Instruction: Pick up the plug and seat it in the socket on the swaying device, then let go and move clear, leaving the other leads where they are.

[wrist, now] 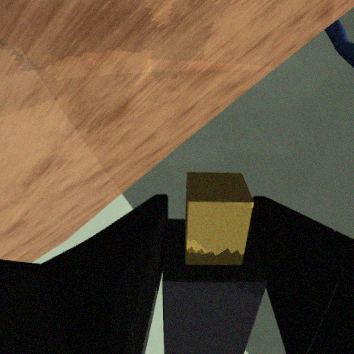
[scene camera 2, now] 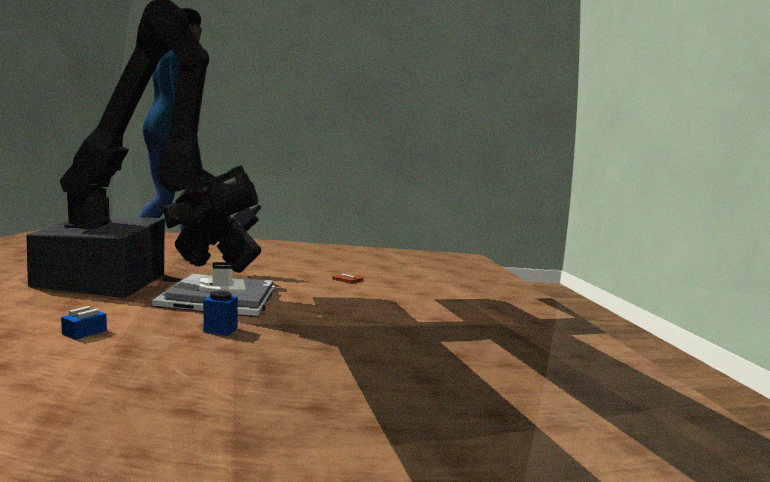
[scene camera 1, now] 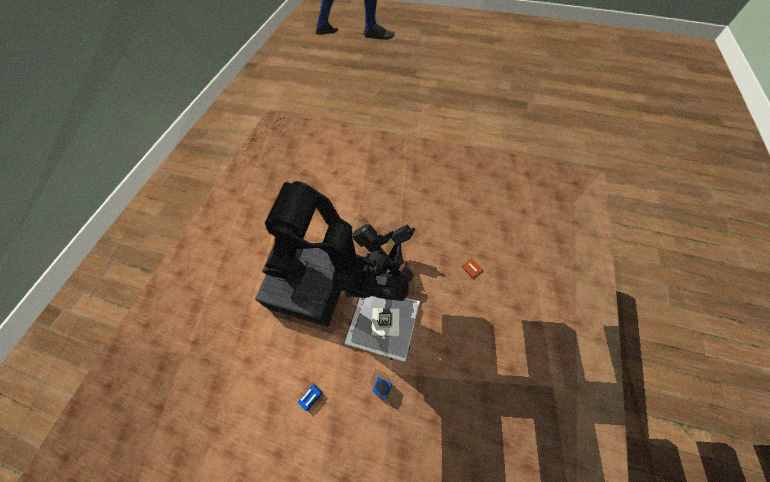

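Note:
My gripper [scene camera 1: 388, 239] [scene camera 2: 216, 247] [wrist: 209, 207] is shut on a yellow, block-shaped plug [scene camera 1: 390, 242] [wrist: 217, 230], which sits between the black fingers in the wrist view. The plug is hidden in scene camera 2. The socket [scene camera 1: 384, 318] [scene camera 2: 222, 276] is a small grey upright square with a dark top opening, on a pale pad in the middle of the flat grey device [scene camera 1: 398, 342] [scene camera 2: 177, 293]. In scene camera 1 the gripper shows beyond the device's far edge; in scene camera 2 it shows above the socket. The plug and socket are apart.
An orange block [scene camera 1: 472, 268] [scene camera 2: 347, 278] lies right of the device. A blue block with two white bars [scene camera 1: 309, 397] [scene camera 2: 84, 324] and a blue block with a round dark top [scene camera 1: 381, 387] [scene camera 2: 220, 315] stand in front. The arm's dark base [scene camera 1: 284, 304] [scene camera 2: 79, 261] is at left. A person stands behind.

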